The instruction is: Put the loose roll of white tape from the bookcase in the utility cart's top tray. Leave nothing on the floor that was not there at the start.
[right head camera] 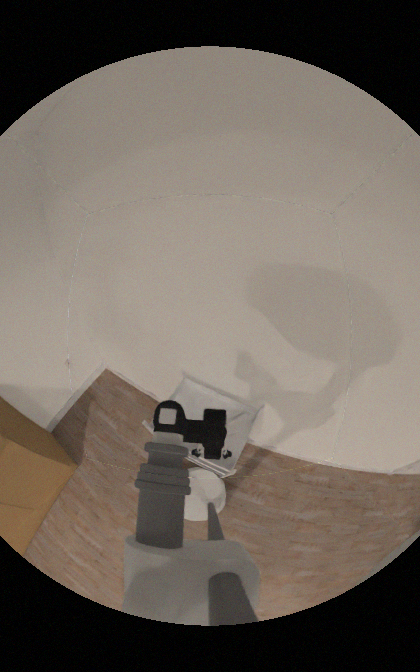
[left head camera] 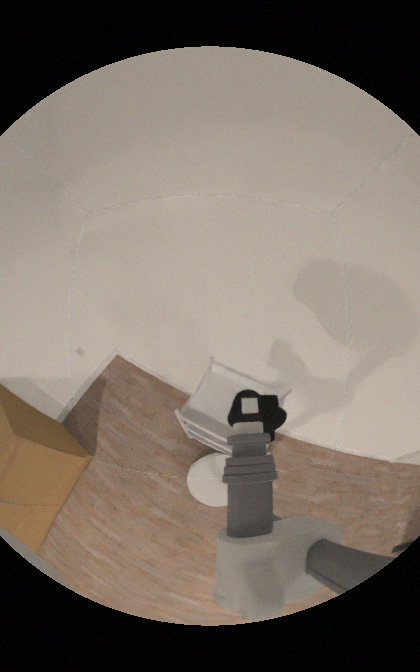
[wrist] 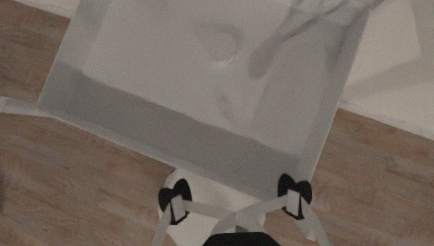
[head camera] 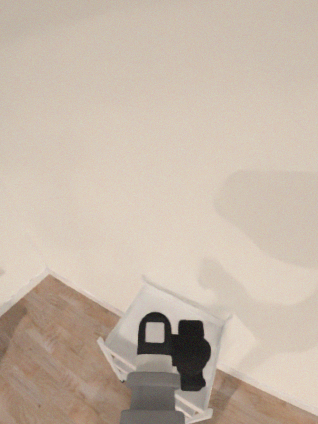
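Seen in the pictures: gripper, fingertip midpoint: (wrist: 233,190); robot's base, origin of the base link: (wrist: 215,195).
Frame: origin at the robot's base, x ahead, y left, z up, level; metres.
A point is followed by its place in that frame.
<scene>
The white utility cart's top tray (head camera: 165,300) @(x 0.569, y -0.049, z 0.637 m) (left head camera: 210,387) (right head camera: 200,397) (wrist: 150,120) @(x 0.307, y 0.050, z 0.635 m) stands against the wall. In the wrist view a small round pale thing, looking like the roll of white tape (wrist: 222,47) @(x 0.416, y -0.091, z 0.659 m), lies on the tray floor, beyond the fingertips. The head views do not show it clearly. My gripper (wrist: 233,190) @(x 0.209, y -0.086, z 0.790 m) (right head camera: 212,454) is open, its two dark fingertips wide apart with no thing held between them. It hangs above the tray's near edge, apart from the roll. In the head camera and left head camera views the black wrist hides the fingers.
A white round object (left head camera: 207,480) (right head camera: 202,500) (wrist: 200,215) @(x -0.021, y 0.045, z 0.187 m) is at the cart's near side, partly under my arm. A large tan box-like piece (left head camera: 40,470) (right head camera: 35,480) stands at the left. The wall (head camera: 150,150) @(x 0.652, y 0.031, z 1.378 m) rises directly behind the cart.
</scene>
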